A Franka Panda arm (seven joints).
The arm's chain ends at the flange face. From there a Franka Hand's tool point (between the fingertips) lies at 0.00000 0.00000 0.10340 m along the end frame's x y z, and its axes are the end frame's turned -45 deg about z.
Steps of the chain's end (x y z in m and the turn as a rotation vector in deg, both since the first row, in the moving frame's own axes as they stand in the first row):
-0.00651, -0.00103, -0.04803, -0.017, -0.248, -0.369
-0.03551, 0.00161, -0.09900, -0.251, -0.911, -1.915
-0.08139, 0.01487, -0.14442, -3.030, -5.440, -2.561
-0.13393, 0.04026, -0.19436, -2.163, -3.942, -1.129
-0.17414, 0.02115, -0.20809, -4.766, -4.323, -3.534
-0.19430, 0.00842, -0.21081, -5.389, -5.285, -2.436
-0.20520, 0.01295, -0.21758, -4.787, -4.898, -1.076
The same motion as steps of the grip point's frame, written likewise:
-0.00421, -0.00563, -0.04803, 0.163, -0.187, -0.369
-0.02774, -0.02479, -0.09901, 0.467, -0.822, -1.915
-0.07892, -0.04986, -0.14503, 1.704, -5.989, -2.561
-0.13098, -0.06843, -0.19468, 1.258, -4.317, -1.129
-0.14964, -0.10726, -0.20874, -0.313, -6.427, -3.534
-0.15692, -0.13102, -0.21171, -0.074, -7.548, -2.436
-0.16659, -0.13597, -0.21832, 0.078, -6.848, -1.076

